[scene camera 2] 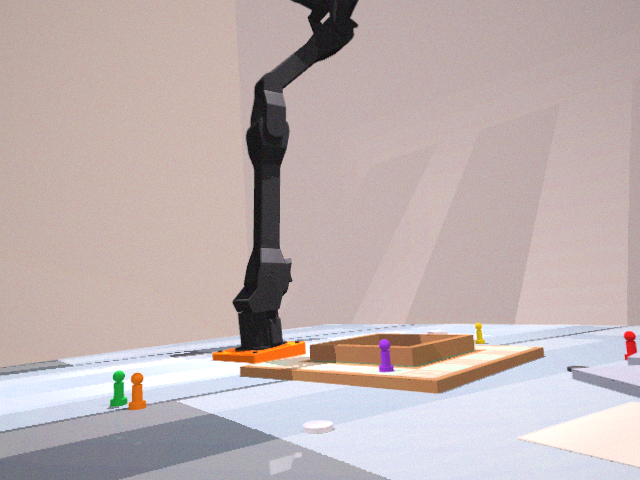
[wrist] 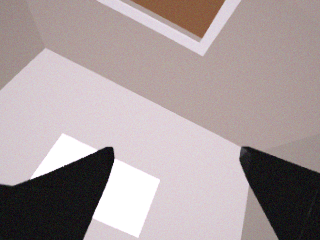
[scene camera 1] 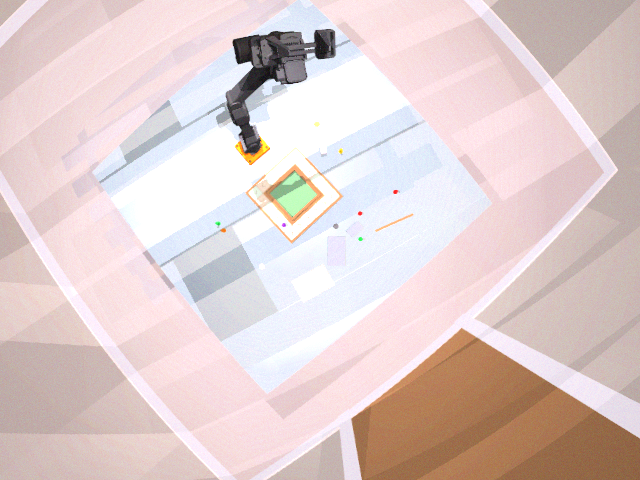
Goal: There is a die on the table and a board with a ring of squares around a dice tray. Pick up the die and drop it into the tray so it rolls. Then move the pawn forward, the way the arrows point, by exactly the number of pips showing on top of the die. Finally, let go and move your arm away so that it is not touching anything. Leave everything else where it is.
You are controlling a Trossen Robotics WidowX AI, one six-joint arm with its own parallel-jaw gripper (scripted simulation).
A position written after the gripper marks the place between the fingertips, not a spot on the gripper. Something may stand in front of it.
Observation:
The gripper (scene camera 1: 310, 50) is open, with nothing in its grasp. Further things: a walled tray (scene camera 1: 293, 193).
The gripper also shows in the wrist view (wrist: 176, 153).

